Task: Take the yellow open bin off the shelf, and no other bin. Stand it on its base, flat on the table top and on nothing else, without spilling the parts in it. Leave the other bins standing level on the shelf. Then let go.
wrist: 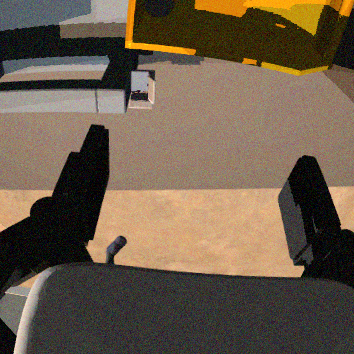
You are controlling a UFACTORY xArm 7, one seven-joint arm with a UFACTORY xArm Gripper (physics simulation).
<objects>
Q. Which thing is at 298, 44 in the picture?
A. A yellow open bin.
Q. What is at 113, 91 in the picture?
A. A dark upright.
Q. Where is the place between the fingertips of my gripper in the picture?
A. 202, 162
</objects>
